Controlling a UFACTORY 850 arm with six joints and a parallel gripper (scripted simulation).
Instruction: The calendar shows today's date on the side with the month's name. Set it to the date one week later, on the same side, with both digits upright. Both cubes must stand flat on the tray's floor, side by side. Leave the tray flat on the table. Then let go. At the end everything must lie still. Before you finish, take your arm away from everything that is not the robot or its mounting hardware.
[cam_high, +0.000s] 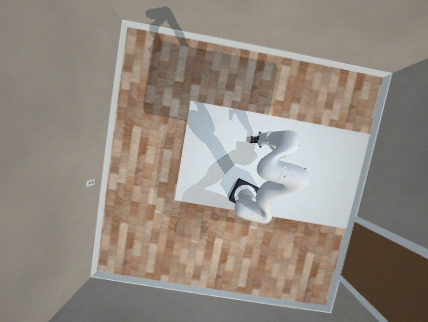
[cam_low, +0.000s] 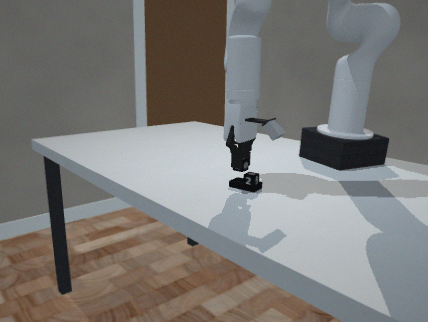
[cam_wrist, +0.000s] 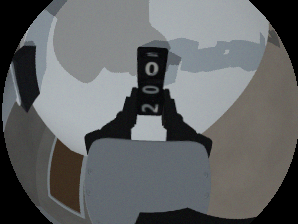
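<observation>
Now: the black calendar tray 7 cm below my hand, 2 cm to the left of it and 1 cm behind it.
</observation>
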